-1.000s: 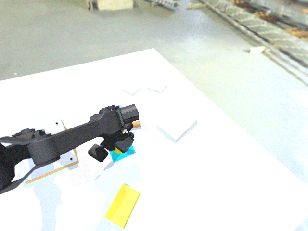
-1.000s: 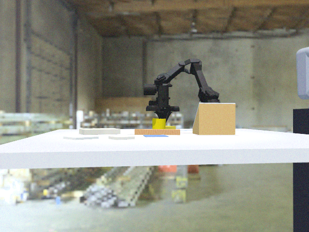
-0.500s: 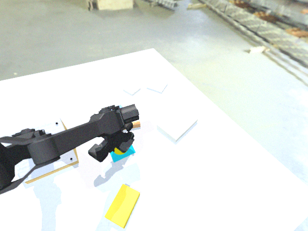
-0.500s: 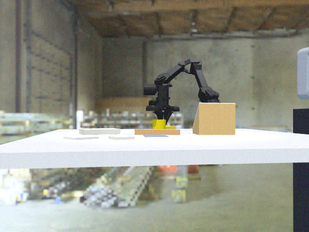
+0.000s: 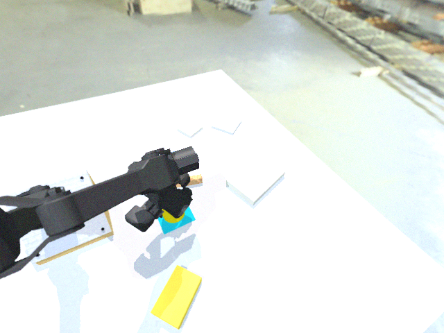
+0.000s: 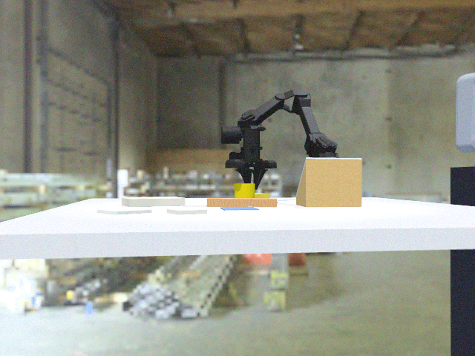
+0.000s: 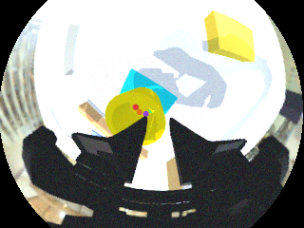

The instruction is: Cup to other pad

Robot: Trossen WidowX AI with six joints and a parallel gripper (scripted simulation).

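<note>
The yellow cup is 2 cm below my gripper tip, 2 cm ahead of it and 1 cm to the left of it. Round my gripper tip: wooden bar: 12 cm to the left, 5 cm below, 4 cm ahead; blue pad: 22 cm to the left, 6 cm below, 6 cm ahead; cyan pad: 6 cm below, 3 cm ahead, 2 cm to the left.
</note>
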